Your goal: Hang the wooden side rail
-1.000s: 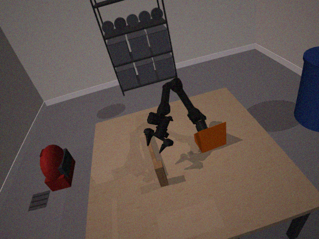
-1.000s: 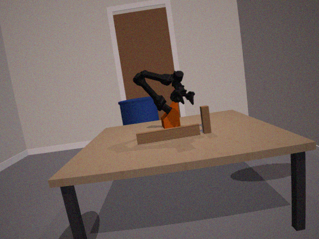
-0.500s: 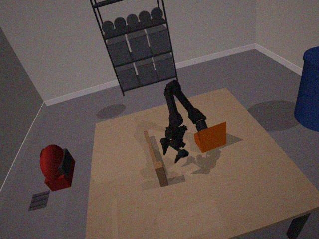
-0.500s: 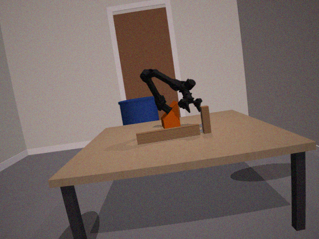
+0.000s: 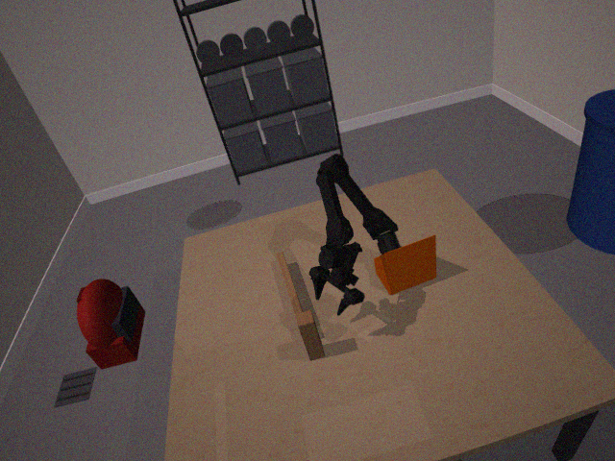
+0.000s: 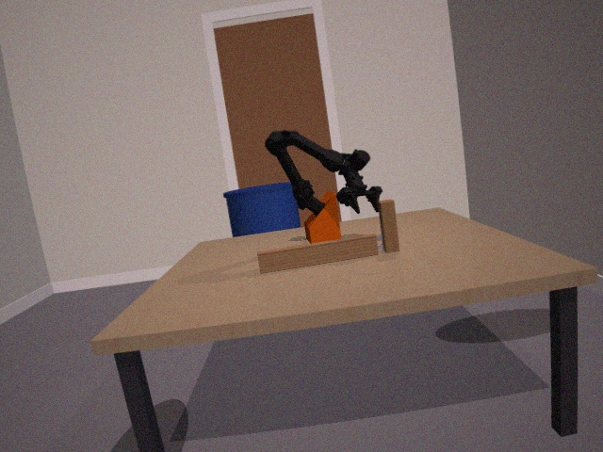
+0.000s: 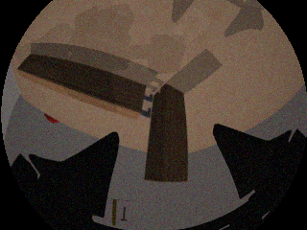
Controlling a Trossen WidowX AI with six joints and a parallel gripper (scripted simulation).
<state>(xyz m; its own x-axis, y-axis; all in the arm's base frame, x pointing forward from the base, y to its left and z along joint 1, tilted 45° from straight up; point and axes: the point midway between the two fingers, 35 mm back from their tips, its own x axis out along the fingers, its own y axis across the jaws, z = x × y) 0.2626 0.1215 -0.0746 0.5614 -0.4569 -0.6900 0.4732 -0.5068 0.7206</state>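
My gripper tip is 8 cm short of the headboard post, 5 cm to the right of it and 5 cm above it.
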